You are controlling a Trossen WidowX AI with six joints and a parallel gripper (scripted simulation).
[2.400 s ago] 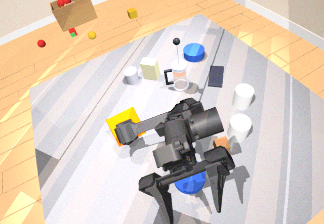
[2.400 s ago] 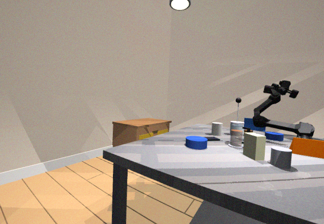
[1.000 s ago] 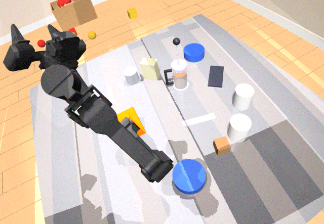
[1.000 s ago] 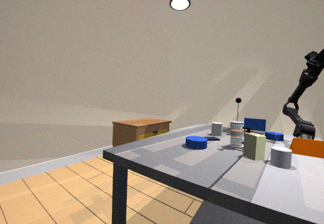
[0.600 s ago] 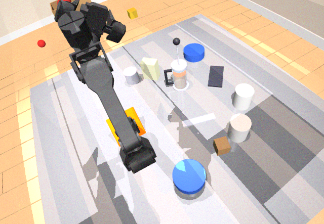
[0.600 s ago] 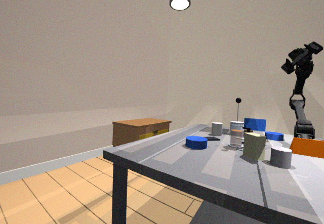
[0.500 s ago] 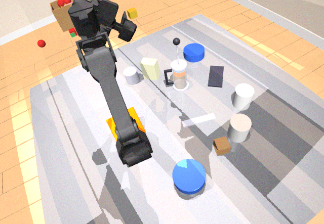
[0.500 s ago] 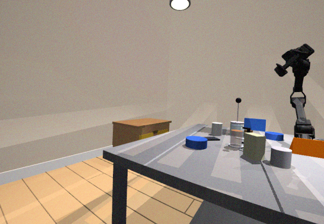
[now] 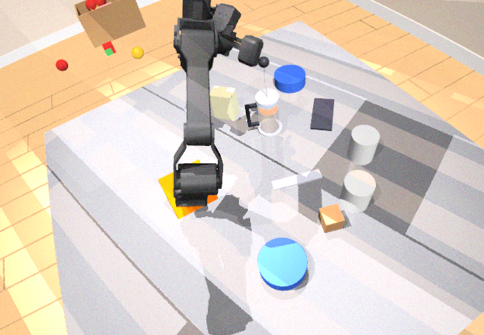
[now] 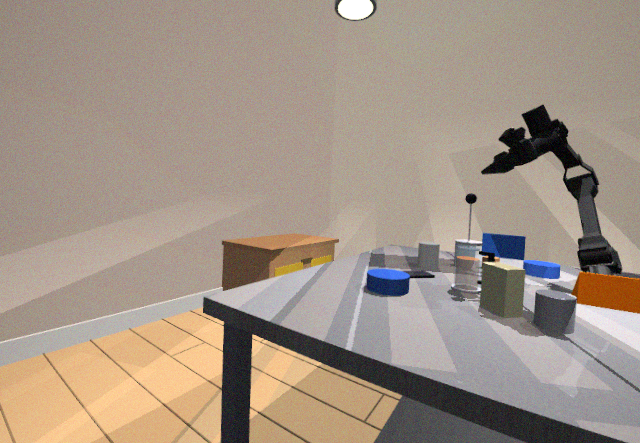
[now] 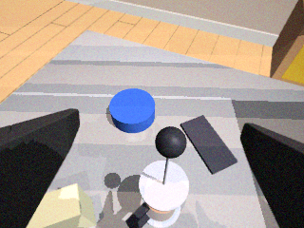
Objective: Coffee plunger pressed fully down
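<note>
Right now my gripper tip is 20 mm short of the coffee press, 10 mm to the right of it and 220 mm above it. Round my gripper tip: dark flat plate (220 mm ahead, 60 mm to the right, 350 mm below); white strip (20 mm behind, 230 mm to the right, 360 mm below); pale yellow block (50 mm behind, 150 mm to the left, 300 mm below).
</note>
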